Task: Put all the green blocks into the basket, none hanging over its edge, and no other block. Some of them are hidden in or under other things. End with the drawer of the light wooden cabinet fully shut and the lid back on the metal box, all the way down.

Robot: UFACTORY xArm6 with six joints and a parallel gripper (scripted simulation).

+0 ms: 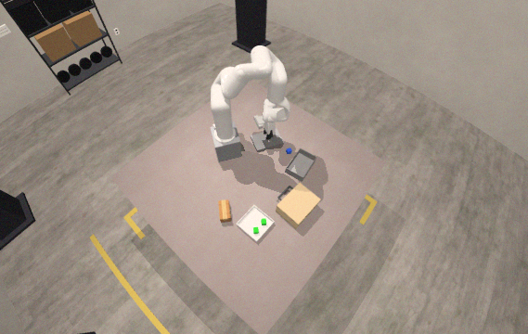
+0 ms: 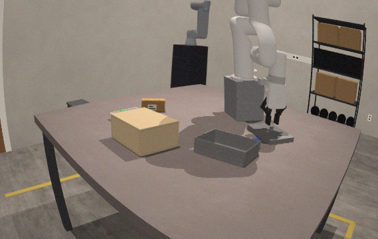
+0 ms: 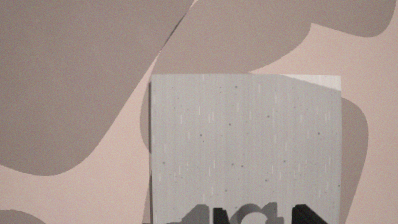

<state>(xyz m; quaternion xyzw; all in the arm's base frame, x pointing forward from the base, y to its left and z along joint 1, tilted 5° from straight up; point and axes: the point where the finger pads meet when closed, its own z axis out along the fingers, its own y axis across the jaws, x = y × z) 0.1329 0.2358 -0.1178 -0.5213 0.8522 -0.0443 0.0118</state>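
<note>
Right now my hand is 5 cm above the grey metal lid. Round my hand: metal box (29 cm ahead, 4 cm below, 1 cm to the right); light wooden cabinet (43 cm ahead, 25 cm to the right, 2 cm below); blue block (17 cm ahead, 5 cm below, 2 cm to the left).
</note>
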